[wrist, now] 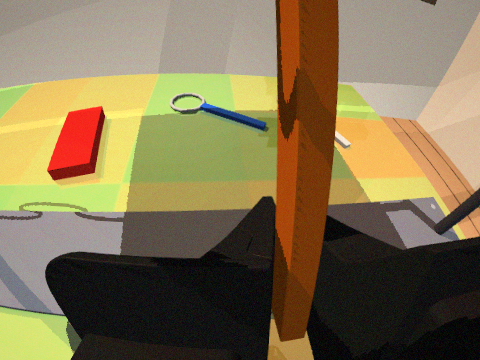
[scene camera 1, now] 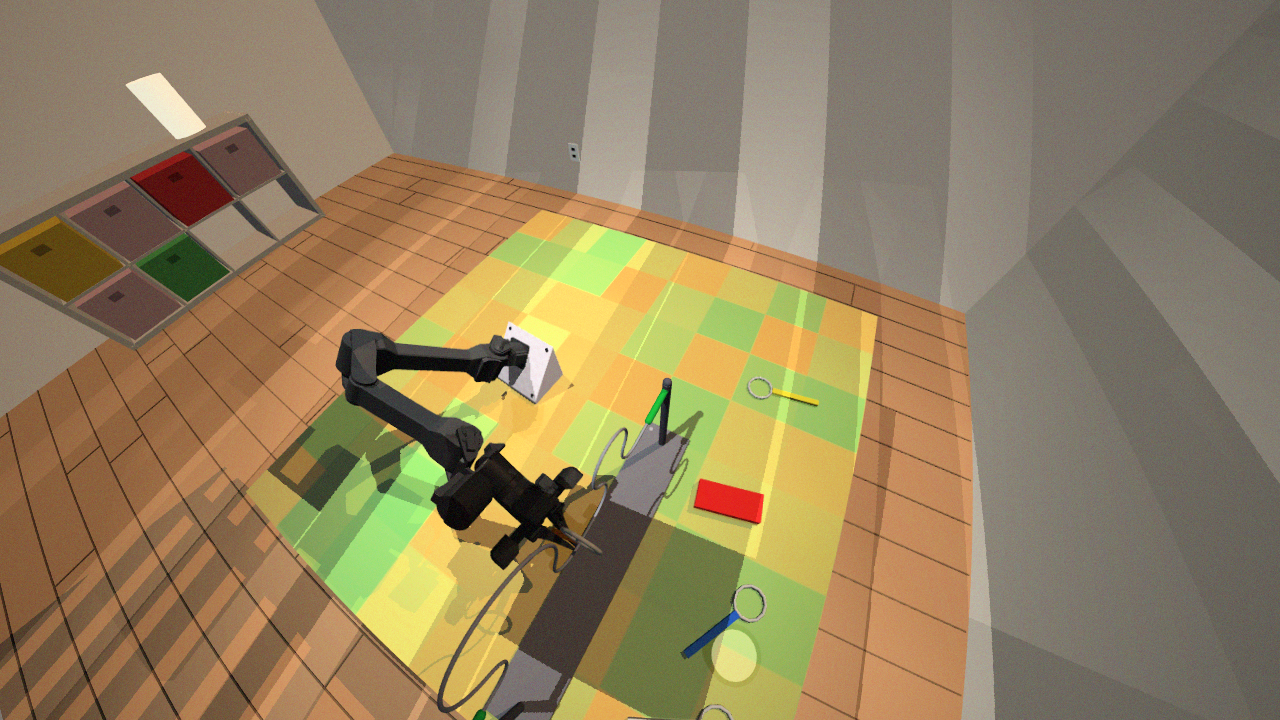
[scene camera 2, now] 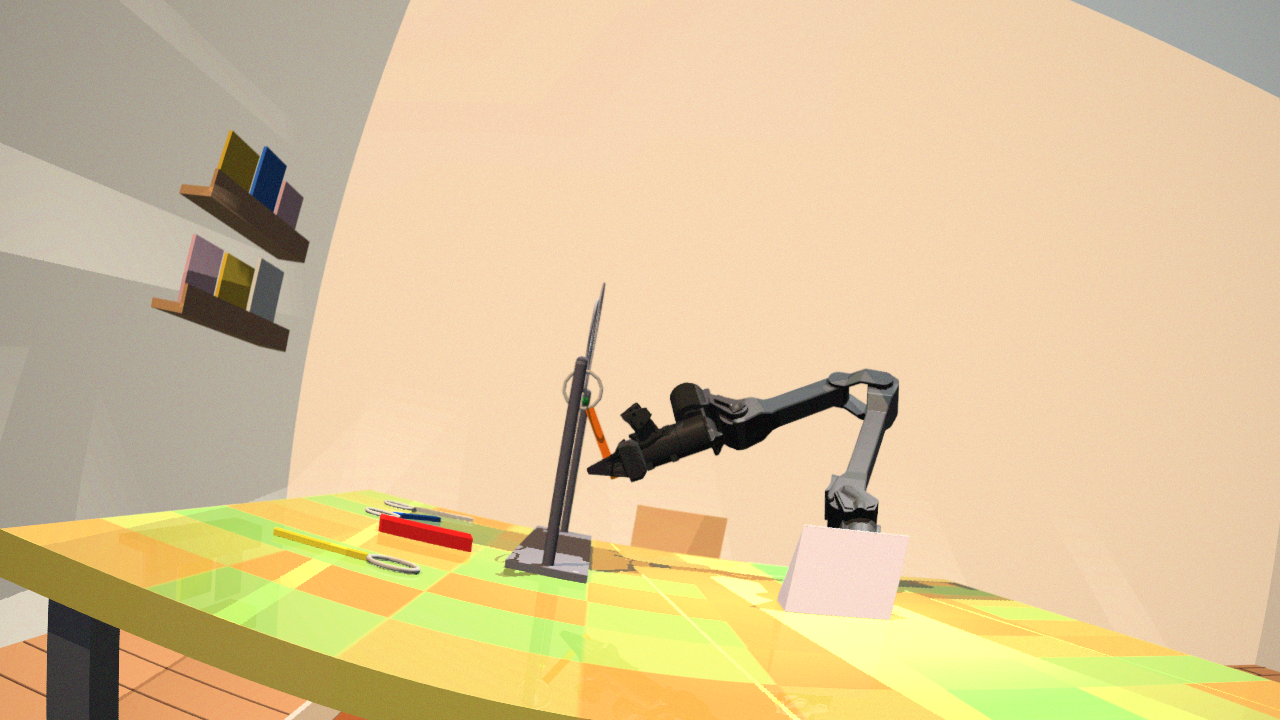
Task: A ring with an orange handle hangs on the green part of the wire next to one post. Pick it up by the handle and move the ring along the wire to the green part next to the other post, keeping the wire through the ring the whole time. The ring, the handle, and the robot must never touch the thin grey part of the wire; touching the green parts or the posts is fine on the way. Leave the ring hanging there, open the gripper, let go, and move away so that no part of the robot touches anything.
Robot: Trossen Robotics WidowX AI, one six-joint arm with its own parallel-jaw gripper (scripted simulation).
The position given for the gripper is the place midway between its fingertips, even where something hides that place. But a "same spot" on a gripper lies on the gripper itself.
The gripper shows in the wrist view, in scene camera 1 and in scene camera 2 (pixel 587 471). A red block shows in the wrist view, in scene camera 1 (pixel 740 504) and in scene camera 2. One and the same spot on the red block: (wrist: pixel 75 154) is (scene camera 2: pixel 455 532). The same spot on the gripper: (wrist: pixel 224 298) is (scene camera 1: pixel 553 514).
